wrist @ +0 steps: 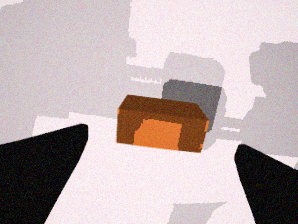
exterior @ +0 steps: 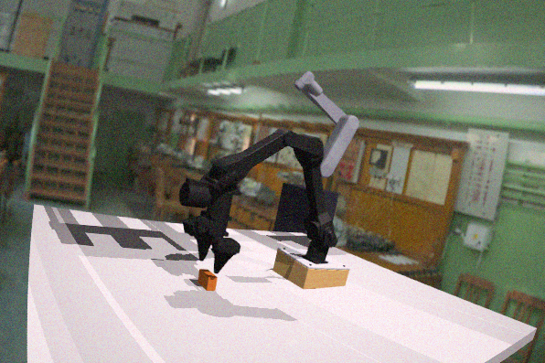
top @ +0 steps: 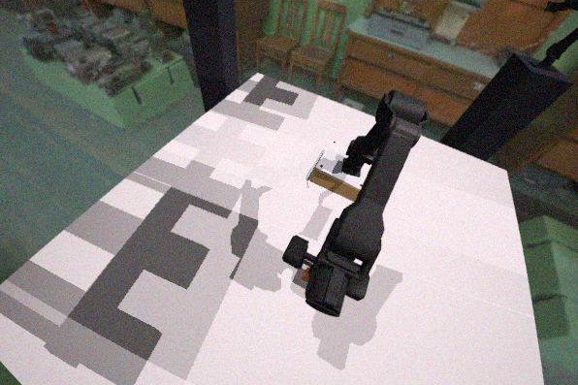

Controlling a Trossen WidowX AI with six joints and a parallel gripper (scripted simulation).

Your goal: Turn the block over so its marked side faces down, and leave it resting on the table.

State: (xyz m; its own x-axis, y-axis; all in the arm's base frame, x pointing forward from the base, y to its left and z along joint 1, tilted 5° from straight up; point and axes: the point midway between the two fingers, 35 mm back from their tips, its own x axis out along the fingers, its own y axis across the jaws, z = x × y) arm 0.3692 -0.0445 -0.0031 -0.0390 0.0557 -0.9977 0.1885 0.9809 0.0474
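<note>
Now: gripper tip 4 cm above the orange block and 1 cm past it.
</note>
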